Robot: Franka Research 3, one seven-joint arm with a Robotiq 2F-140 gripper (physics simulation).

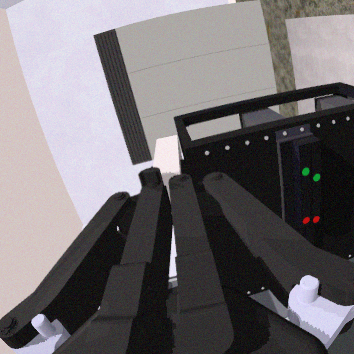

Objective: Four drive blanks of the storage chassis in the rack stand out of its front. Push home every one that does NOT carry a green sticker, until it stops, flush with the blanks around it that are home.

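Note:
The black rack (230, 107) stands at the right, with the dark chassis front below its top rail and a row of small light dots along it. A dark upright blank (289, 175) shows on this front and seems to stand out a little. Next to it are two green dots (305, 171) (316, 177) above two red dots (306, 220) (316, 219); whether they are stickers or lights I cannot tell. Other blanks are too dark to tell apart. My gripper (170, 152) is shut and empty, its pale tips by the rack's left front corner. Its fingers hide the lower left front.
A grey cabinet (200, 65) with a dark ribbed strip (122, 95) is behind and left of the rack. A pale panel (325, 55) is at the upper right, beside a speckled brown-green surface (282, 55). A pale bluish surface (55, 75) lies at the left.

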